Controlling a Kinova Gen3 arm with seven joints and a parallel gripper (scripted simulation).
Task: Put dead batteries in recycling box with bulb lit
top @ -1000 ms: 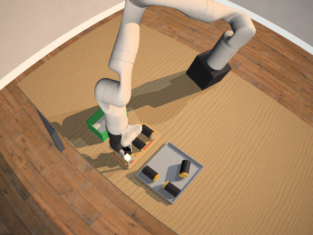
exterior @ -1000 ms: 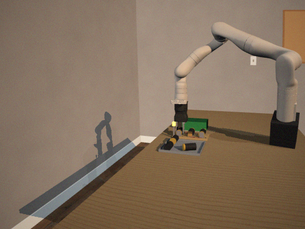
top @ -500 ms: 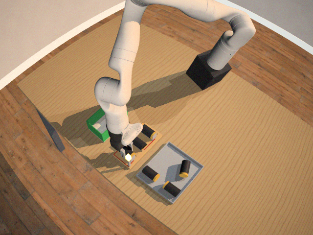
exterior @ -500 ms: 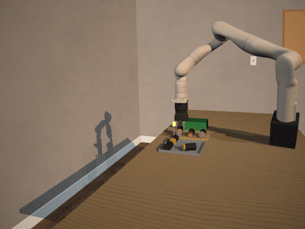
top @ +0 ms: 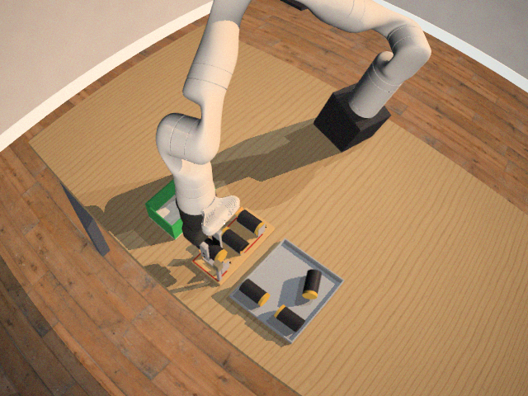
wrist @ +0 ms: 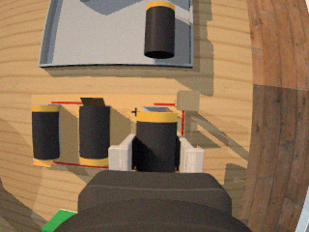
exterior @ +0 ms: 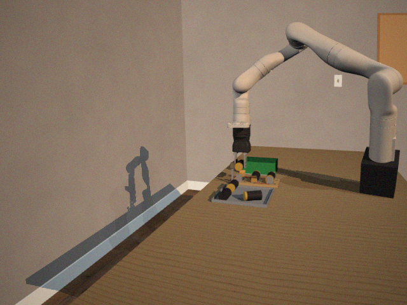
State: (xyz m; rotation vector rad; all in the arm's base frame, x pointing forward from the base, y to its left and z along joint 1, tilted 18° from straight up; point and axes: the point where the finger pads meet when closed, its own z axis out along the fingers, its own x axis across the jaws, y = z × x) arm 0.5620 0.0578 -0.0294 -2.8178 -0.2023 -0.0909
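Right now the grey tray is 8 cm behind my hand, 16 cm to the left of it and 8 cm below it. From my hand the other things lie so: green recycling box: 4 cm behind, 17 cm to the right, 6 cm below.
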